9 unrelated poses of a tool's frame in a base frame.
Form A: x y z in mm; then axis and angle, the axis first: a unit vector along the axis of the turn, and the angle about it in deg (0 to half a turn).
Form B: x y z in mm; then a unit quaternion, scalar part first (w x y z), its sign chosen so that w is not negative. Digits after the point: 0 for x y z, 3 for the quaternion.
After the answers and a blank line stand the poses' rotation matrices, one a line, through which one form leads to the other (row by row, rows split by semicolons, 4 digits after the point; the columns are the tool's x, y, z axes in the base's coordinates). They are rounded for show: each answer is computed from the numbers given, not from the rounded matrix.
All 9 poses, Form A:
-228 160 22 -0.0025 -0.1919 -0.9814 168.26
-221 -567 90 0.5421 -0.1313 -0.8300 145.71
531 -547 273 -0.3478 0.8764 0.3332 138.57
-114 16 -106 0.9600 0.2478 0.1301 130.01
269 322 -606 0.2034 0.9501 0.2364 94.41
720 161 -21 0.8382 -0.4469 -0.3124 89.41
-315 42 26 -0.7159 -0.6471 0.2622 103.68
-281 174 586 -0.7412 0.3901 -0.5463 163.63
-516 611 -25 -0.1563 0.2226 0.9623 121.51
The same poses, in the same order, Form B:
-228 160 22 0.102 -0.002 -0.191 -0.976
-221 -567 90 0.295 0.518 -0.125 -0.793
531 -547 273 0.354 -0.325 0.820 0.312
-114 16 -106 0.423 0.870 0.225 0.118
269 322 -606 0.679 0.149 0.697 0.173
720 161 -21 0.711 0.590 -0.314 -0.220
-315 42 26 0.618 -0.563 -0.509 0.206
-281 174 586 0.142 -0.734 0.386 -0.541
-516 611 -25 0.489 -0.136 0.194 0.840

-0.9791 0.2006 -0.0342; -0.1987 -0.9062 0.3732; 0.0439 0.3722 0.9271
-0.2895 0.3376 -0.8956; -0.5976 -0.7947 -0.1064; -0.7477 0.5044 0.4319
-0.5381 -0.7538 0.3771; -0.3128 0.5941 0.7411; -0.7827 0.2808 -0.5555
0.8713 0.2912 0.3950; 0.4905 -0.5420 -0.6824; 0.0154 0.7883 -0.6151
-0.0323 -0.0276 0.9991; 0.4438 0.8953 0.0391; -0.8955 0.4447 -0.0167
0.7057 -0.0584 -0.7061; -0.6832 0.2080 -0.7000; 0.1877 0.9764 0.1069
0.3972 0.3181 -0.8608; 0.8276 0.2813 0.4858; 0.3966 -0.9054 -0.1515
0.1170 -0.4126 0.9034; -0.7205 -0.6613 -0.2087; 0.6835 -0.6265 -0.3747
-0.4854 -0.8734 -0.0392; 0.7674 -0.4472 0.4594; -0.4188 0.1929 0.8874

